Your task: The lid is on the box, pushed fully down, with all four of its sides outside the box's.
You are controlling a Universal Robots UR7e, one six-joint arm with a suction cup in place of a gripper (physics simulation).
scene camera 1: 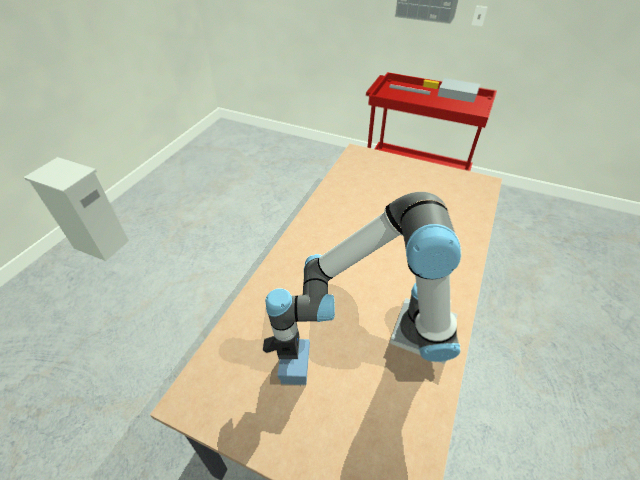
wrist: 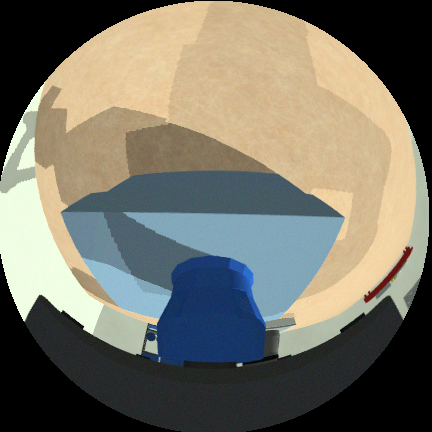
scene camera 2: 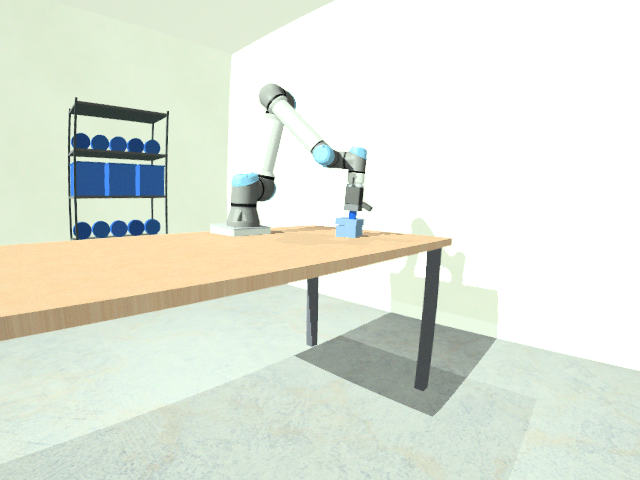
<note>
I see my suction cup (wrist: 211, 315), a blue lid (scene camera 1: 291, 369) and a blue box (wrist: 191, 178).
The blue lid also shows in the wrist view (wrist: 131, 240).
</note>
